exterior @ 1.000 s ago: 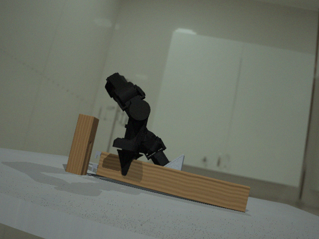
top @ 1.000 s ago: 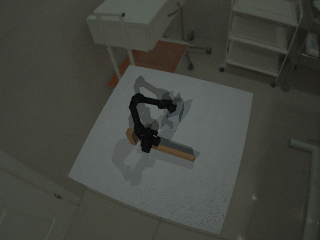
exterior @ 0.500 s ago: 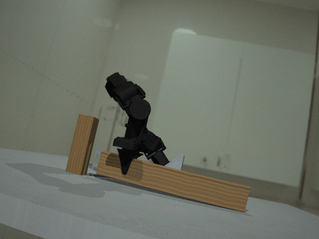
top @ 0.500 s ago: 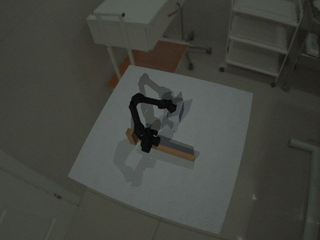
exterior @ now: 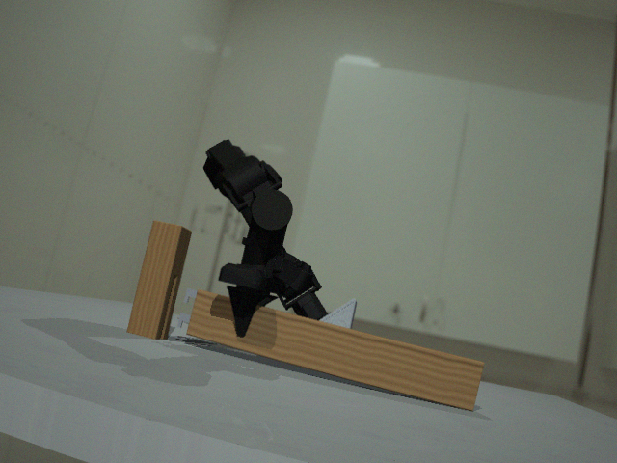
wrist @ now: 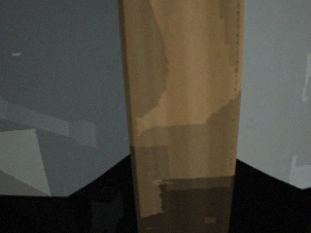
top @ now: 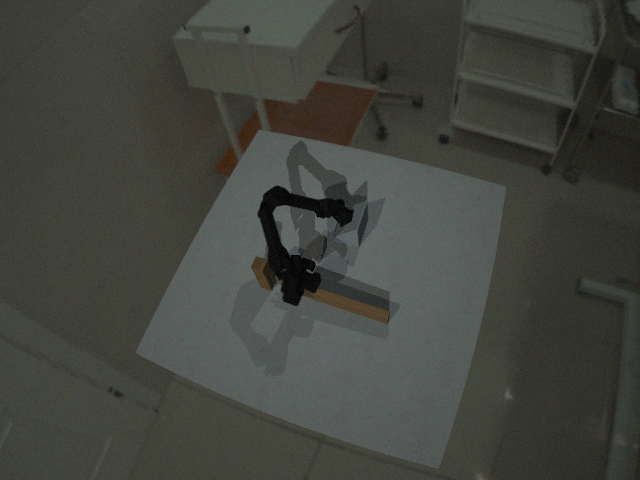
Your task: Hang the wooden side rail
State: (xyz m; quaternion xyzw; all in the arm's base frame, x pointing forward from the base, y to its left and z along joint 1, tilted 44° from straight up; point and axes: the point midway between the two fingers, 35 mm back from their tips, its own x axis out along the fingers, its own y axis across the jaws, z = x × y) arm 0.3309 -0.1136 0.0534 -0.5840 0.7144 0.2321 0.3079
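Now: gripper tip 15 cm to the left of the wooden headboard post, 5 cm below it and 2 cm past it.
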